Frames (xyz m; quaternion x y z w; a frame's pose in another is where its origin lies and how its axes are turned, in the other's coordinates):
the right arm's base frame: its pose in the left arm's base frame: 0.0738 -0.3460 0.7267 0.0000 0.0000 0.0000 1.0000
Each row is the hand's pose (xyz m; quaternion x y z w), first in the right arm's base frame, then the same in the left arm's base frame.
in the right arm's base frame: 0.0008 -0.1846 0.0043 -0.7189 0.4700 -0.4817 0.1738
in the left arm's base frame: 0.0746 -0.5306 0.7310 -0.7189 0.4700 -0.4817 0.1738
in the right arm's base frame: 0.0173 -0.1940 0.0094 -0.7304 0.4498 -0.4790 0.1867
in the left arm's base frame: 0.0911 -0.5400 0.7361 -0.7304 0.4498 -0.4790 0.1867
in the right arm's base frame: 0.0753 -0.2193 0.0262 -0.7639 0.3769 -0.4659 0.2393
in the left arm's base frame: 0.1491 -0.5653 0.7529 -0.7639 0.3769 -0.4659 0.2393
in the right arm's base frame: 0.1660 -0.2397 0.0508 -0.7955 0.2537 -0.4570 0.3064
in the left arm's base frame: 0.2398 -0.5857 0.7775 -0.7955 0.2537 -0.4570 0.3064
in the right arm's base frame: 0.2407 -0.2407 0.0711 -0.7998 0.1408 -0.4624 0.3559
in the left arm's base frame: 0.3145 -0.5867 0.7978 -0.7998 0.1408 -0.4624 0.3559
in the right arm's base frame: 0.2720 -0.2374 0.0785 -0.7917 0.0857 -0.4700 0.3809
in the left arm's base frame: 0.3458 -0.5834 0.8052 -0.7917 0.0857 -0.4700 0.3809
